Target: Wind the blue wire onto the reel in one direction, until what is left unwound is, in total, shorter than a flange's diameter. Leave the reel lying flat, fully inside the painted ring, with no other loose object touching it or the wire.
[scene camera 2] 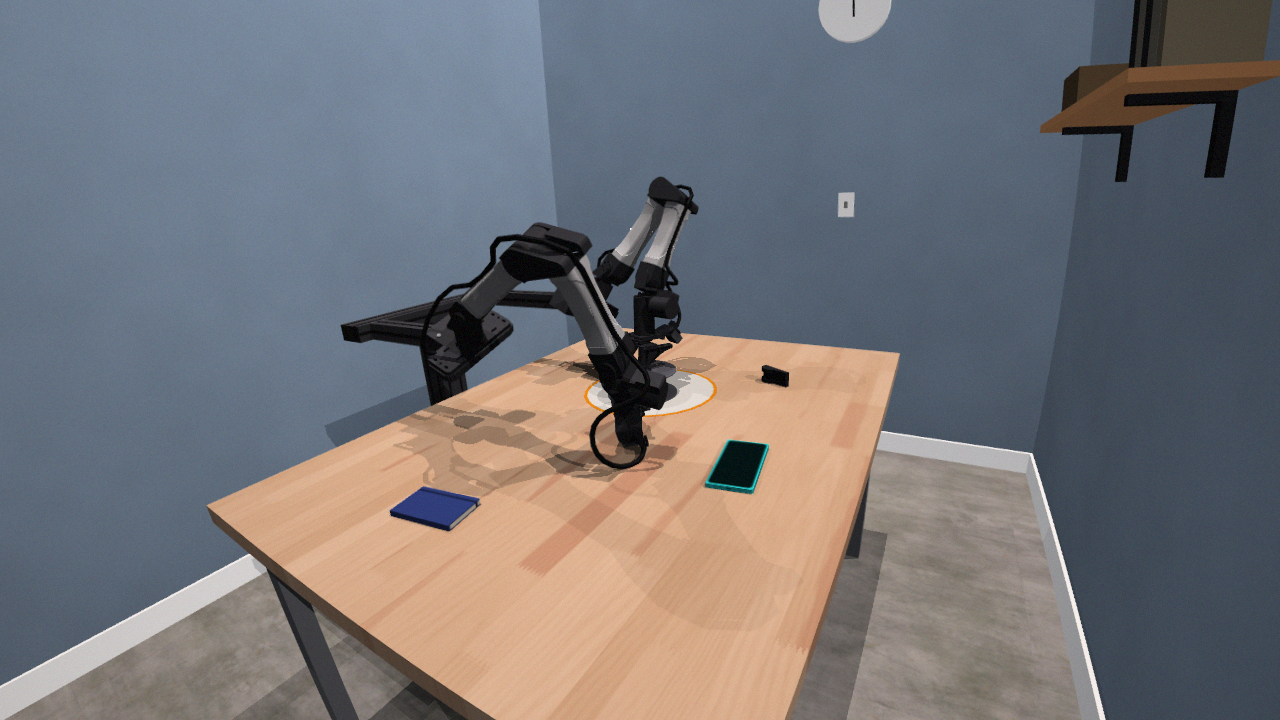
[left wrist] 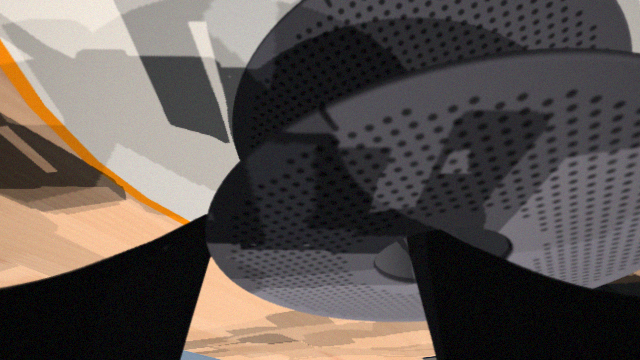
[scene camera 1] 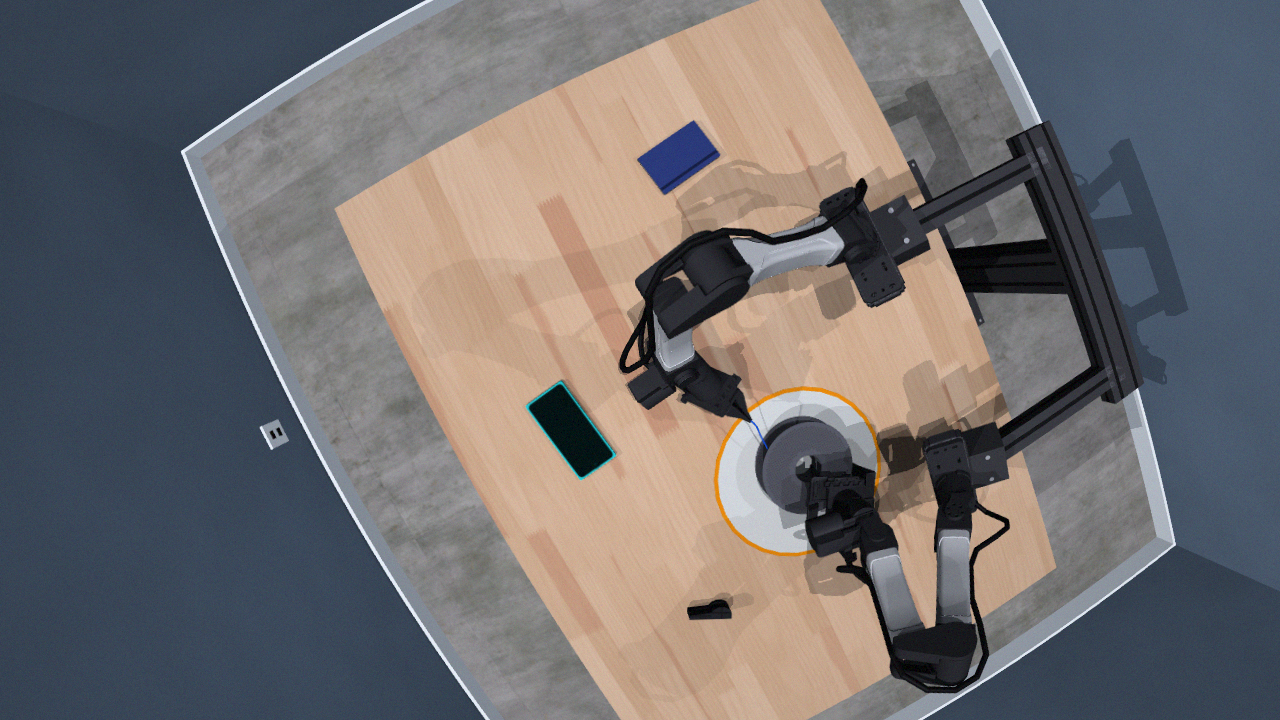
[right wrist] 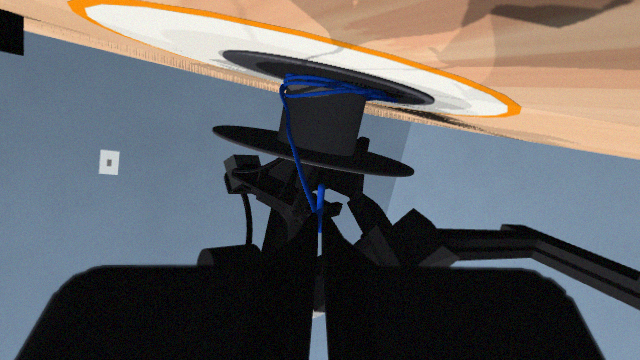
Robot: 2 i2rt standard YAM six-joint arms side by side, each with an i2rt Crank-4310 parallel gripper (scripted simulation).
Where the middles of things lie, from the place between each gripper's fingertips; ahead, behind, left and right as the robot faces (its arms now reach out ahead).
Labels:
Now: left hand [scene camera 1: 830, 466] 50 mm short of the dark grey reel [scene camera 1: 831, 455], 30 mm to the left of it and 20 mm above it.
My right hand [scene camera 1: 749, 420] is 15 cm to the right of the dark grey reel, 7 cm past it and 5 cm above it.

